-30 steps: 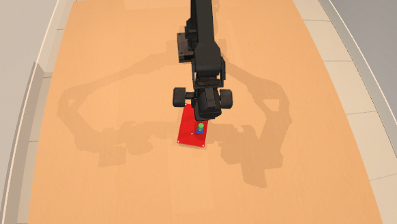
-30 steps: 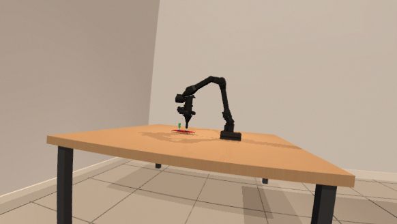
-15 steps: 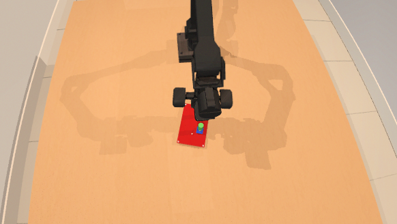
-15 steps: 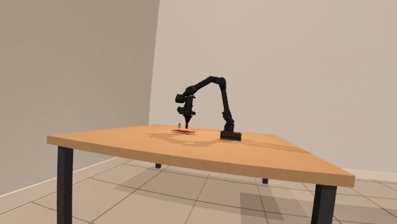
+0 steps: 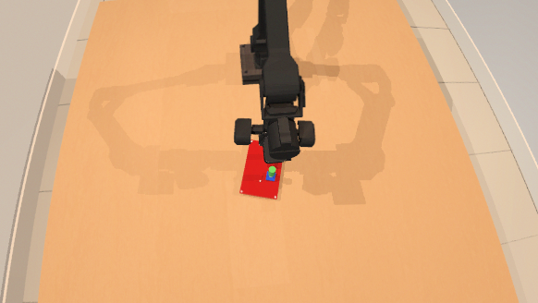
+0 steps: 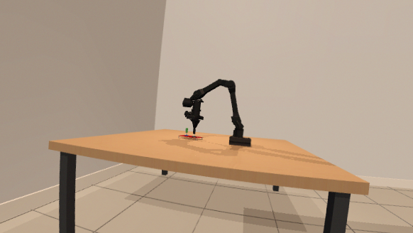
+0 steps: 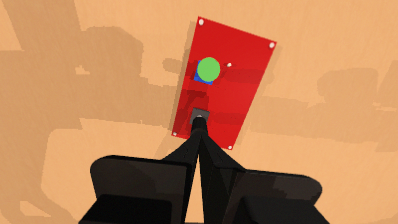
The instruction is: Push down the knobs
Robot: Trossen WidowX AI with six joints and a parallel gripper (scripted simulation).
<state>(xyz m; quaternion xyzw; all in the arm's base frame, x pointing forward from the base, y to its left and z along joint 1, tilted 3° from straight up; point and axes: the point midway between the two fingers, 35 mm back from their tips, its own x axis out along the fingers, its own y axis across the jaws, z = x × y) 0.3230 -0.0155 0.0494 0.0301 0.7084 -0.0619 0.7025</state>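
Now: gripper tip 6 cm short of the green knob, 1 cm to the left of it and 2 cm above it. Also, from my gripper tip: black knob 2 cm below.
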